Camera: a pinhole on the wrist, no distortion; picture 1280 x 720 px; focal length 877.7 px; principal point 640.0 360.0 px. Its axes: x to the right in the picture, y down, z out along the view. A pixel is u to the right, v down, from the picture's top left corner.
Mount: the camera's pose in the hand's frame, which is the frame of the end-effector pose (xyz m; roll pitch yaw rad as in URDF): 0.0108 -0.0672 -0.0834 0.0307 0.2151 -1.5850
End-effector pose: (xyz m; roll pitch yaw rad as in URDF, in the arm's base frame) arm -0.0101 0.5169 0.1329 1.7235 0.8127 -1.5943
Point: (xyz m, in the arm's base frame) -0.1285 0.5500 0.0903
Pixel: 290 382
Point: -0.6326 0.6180 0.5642
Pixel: outside the picture
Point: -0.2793 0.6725 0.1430
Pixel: 433 94
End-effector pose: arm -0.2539 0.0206 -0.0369 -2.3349 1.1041 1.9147
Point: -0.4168 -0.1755 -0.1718
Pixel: 334 516
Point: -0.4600 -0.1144 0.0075
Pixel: 688 159
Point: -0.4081 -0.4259 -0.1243
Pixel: 227 216
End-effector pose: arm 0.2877 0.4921 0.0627 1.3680 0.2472 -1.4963
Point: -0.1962 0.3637 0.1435
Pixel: 338 478
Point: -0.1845 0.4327 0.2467
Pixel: 197 331
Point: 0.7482 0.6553 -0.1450
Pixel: behind the camera
